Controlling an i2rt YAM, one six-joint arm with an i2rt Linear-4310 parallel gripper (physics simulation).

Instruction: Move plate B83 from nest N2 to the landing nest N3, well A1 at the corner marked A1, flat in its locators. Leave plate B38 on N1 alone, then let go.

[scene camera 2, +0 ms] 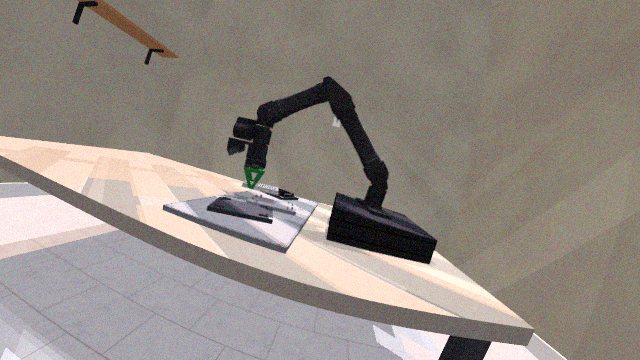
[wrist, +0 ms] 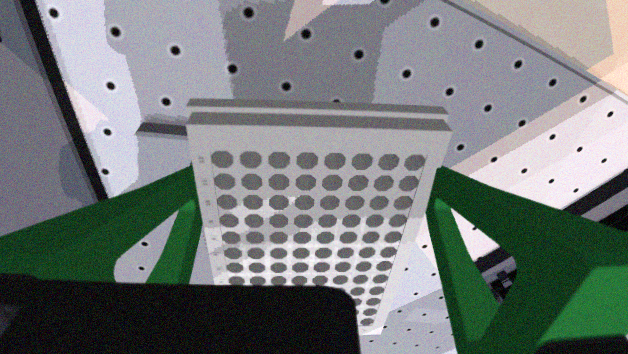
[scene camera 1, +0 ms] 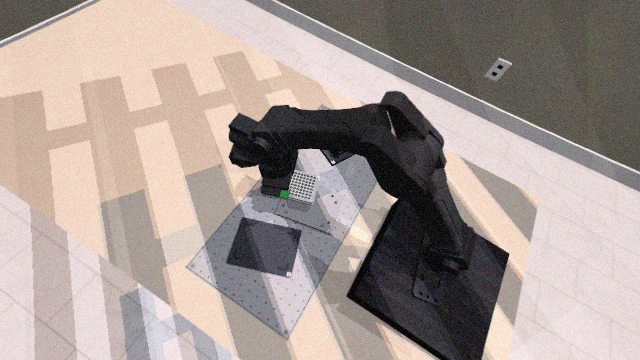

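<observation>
The white well plate B83 [scene camera 1: 303,186] [scene camera 2: 267,186] [wrist: 320,220] is between the green fingers of my gripper [scene camera 1: 291,189] [scene camera 2: 253,186] [wrist: 314,177], which is shut on it. The plate looks roughly level and hangs above the board, partly over the pale middle nest [scene camera 1: 312,218] [scene camera 2: 284,205] [wrist: 161,129]. The row marked 12 is at the top in the wrist view; the plate's A1 corner is hidden. A dark nest [scene camera 1: 264,246] [scene camera 2: 239,209] [wrist: 30,125] stands in front, bearing no plate. The black plate [scene camera 2: 287,193] is at the back, partly hidden by my arm in scene camera 1.
The perforated board [scene camera 1: 280,305] [scene camera 2: 280,240] [wrist: 310,65] carries the nests. My arm stands on a black box [scene camera 1: 380,295] [scene camera 2: 380,232] to the right. A dark back nest edge [scene camera 1: 334,161] shows beneath the arm. A wooden shelf [scene camera 2: 131,27] hangs on the far wall.
</observation>
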